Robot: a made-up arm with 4 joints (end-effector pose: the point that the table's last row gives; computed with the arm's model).
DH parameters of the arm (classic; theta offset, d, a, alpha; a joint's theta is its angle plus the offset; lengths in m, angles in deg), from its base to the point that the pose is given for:
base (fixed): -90 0.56 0.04 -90
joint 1: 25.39 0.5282 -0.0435 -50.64
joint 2: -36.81 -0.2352 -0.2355 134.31
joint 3: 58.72 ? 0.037 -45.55
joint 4: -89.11 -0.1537 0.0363 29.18
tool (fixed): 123.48 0.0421 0 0
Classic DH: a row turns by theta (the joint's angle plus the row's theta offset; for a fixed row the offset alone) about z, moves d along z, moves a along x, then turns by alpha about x.
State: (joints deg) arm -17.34 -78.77 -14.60 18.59
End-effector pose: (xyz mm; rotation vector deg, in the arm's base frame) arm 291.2 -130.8 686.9 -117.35 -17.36 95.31
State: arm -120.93 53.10 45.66 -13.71
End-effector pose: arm 439.0 107.9 370.2 -134.09 15.35 43.24
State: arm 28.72 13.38 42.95 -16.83
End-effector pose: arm 361.8 -30.4 756.1 -15.83 -45.10 41.39
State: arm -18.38 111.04 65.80 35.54
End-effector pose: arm 570.7 -24.4 785.0 3.55 -33.84 42.53
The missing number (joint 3, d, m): 0.0229
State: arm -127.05 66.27 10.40 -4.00
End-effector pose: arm 403.9 114.9 347.7 -134.28 7.62 -5.37
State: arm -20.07 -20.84 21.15 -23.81
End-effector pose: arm 286.5 34.9 649.2 -84.86 -31.53 58.67
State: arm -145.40 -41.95 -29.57 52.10
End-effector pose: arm 248.1 56.2 505.1 114.21 -93.34 -21.95
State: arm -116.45 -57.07 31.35 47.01
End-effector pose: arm 318.9 17.2 510.7 48.66 -111.79 -61.67
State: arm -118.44 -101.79 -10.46 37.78
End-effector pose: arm 339.7 126.0 633.3 58.71 -71.99 -56.46
